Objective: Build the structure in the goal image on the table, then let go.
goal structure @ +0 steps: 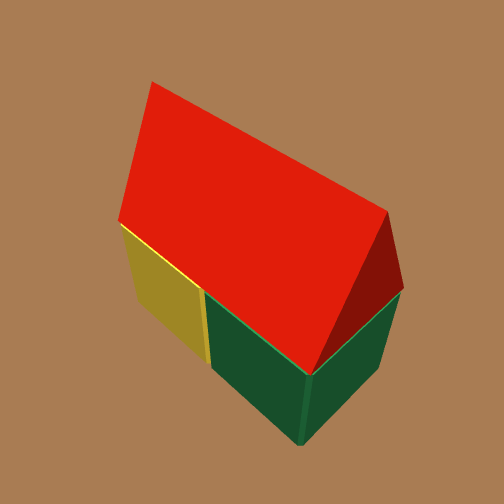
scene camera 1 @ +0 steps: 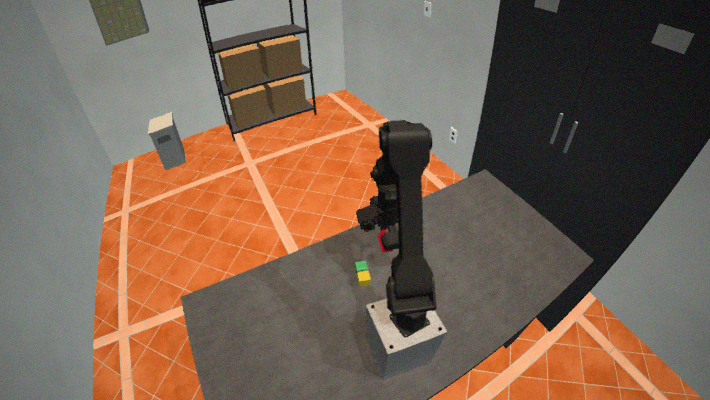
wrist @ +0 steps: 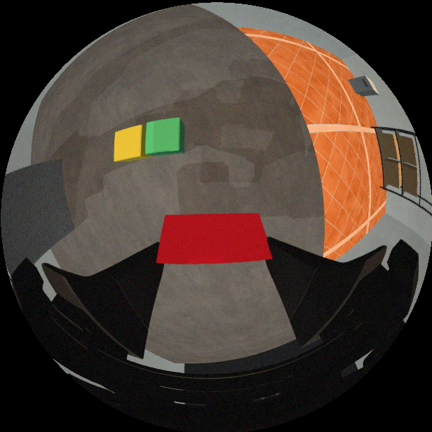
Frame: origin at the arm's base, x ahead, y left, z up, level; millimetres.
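Seen in the pictures: arm's base, link origin: (scene camera 1: 409, 320).
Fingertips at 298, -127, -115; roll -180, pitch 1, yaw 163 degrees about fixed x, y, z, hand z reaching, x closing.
Note:
Pixels of each thing's top centre, then the offset from my fingertips to it, as dx, dy, dz. Level surfaces: height alone.
- green block, top centre: (scene camera 1: 361, 265) -15, +92, -48
- yellow block, top centre: (scene camera 1: 363, 275) -51, +103, -48
- table, surface height: dz -81
A red block (scene camera 1: 383, 241) (wrist: 214, 239) is held between the two black fingertips, raised above the table. My gripper (wrist: 213, 246) is shut on it; in the scene view the arm hides most of the gripper and part of the block. A green block (scene camera 1: 361, 266) (wrist: 163, 136) and a yellow block (scene camera 1: 364, 278) (wrist: 128, 143) sit side by side on the table (scene camera 1: 250, 320) (wrist: 240, 110), very close together. The scene view shows them left of the arm. In the wrist view they are ahead of the fingers and to the left.
The arm's grey base block (scene camera 1: 410, 357) (wrist: 37, 210) stands on the table, close to the yellow block. The table's far edge runs behind the blocks. A shelf rack (scene camera 1: 216, 75) with boxes and a grey bin (scene camera 1: 169, 147) stand on the floor beyond, away from the table.

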